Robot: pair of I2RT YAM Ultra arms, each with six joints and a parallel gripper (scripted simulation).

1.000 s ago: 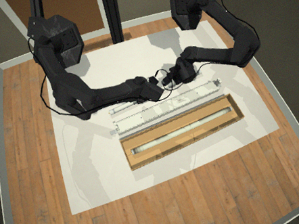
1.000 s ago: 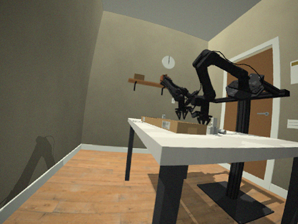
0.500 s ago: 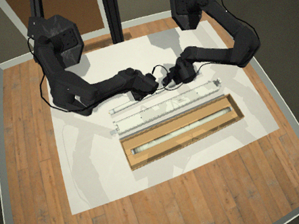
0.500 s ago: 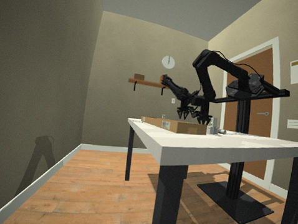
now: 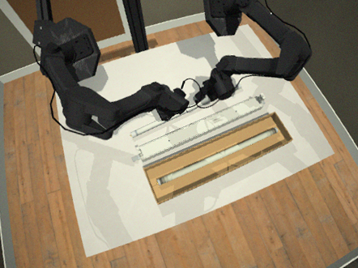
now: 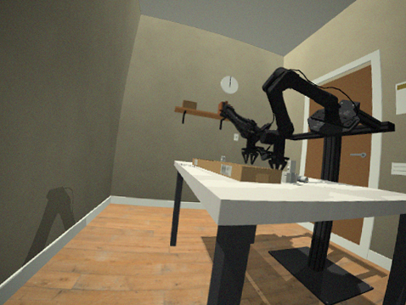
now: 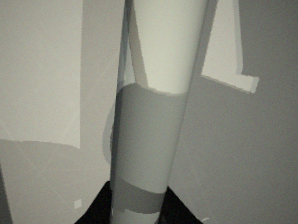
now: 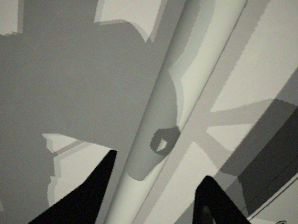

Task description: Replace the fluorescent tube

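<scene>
My right hand is 120 mm to the right of the LED tube, 40 mm above it and 10 mm past it. Also, from my right hand: brown carton (250 mm ahead, 160 mm to the left, 30 mm below); then old fluorescent tube (250 mm ahead, 160 mm to the left, 40 mm below).
The LED tube lies 10 mm ahead of my left hand and 120 mm to the right of it. Round my left hand: brown carton: 280 mm ahead, 80 mm to the right, 10 mm above; old fluorescent tube: 270 mm ahead, 80 mm to the right.
</scene>
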